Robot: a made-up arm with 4 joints.
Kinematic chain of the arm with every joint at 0, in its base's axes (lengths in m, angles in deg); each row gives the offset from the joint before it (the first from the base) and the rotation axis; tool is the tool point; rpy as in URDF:
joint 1: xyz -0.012 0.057 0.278 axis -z
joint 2: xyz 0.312 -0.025 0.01 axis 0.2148 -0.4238 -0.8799
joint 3: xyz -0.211 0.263 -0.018 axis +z
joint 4: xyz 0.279 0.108 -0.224 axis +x
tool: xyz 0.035 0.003 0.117 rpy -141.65 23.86 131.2
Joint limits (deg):
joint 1: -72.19..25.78
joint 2: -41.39..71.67
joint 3: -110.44..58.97
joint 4: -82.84..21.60
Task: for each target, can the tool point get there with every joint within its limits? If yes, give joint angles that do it. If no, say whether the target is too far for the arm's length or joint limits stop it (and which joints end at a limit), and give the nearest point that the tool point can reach.
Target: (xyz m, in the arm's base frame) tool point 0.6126 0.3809 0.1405
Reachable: yes | joints 8.91 17.87 -0.29 -68.80
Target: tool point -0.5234 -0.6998 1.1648
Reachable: no: too far | nearest point -0.0112 -0.2138 0.2502 | short by 1.155 m
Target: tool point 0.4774 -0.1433 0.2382
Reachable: yes | joints 18.36 57.20 -50.48 -27.95
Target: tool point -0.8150 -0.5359 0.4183
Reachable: no: joint limits stop it (at a limit: joint 1, joint 2, joint 3) | nearest point -0.3984 -0.1376 0.1445 | short by 0.638 m
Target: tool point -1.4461 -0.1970 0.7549
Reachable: no: too far | nearest point -0.5142 0.0867 0.1250 | short by 1.160 m
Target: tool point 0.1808 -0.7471 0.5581
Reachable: no: joint limits stop it (at a limit: joint 1, joint 2) | nearest point 0.4705 -0.2797 0.2632 | short by 0.624 m
